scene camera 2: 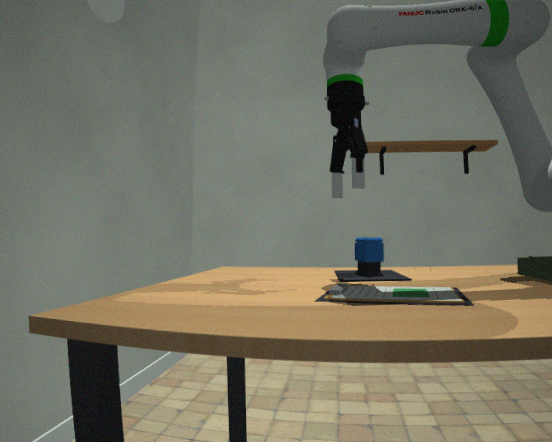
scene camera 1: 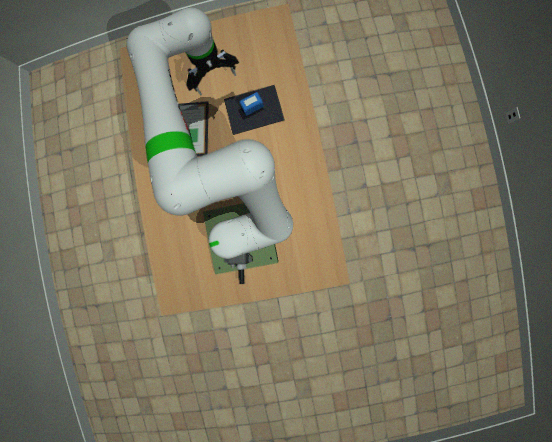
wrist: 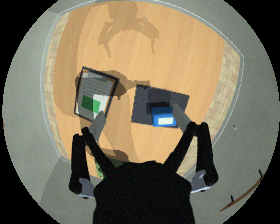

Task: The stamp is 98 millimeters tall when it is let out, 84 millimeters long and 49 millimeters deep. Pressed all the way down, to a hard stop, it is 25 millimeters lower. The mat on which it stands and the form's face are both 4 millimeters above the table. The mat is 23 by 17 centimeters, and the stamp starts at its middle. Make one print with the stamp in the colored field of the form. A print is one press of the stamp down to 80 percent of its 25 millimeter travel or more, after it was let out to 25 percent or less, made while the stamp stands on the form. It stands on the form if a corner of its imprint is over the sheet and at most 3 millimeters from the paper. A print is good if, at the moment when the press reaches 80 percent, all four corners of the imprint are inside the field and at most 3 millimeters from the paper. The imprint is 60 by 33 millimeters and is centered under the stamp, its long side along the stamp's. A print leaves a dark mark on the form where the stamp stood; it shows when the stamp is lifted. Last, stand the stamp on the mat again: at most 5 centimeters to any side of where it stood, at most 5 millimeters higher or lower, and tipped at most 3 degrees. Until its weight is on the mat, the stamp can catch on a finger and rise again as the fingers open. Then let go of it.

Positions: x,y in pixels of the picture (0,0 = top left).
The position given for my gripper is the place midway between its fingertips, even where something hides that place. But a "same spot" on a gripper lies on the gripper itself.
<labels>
my gripper: scene camera 2; scene camera 1 216,82; wrist
same spot on my gripper: [wrist: 206,176] = [scene camera 2: 334,138]
same spot on form: [scene camera 1: 195,114] = [scene camera 2: 359,288]
</labels>
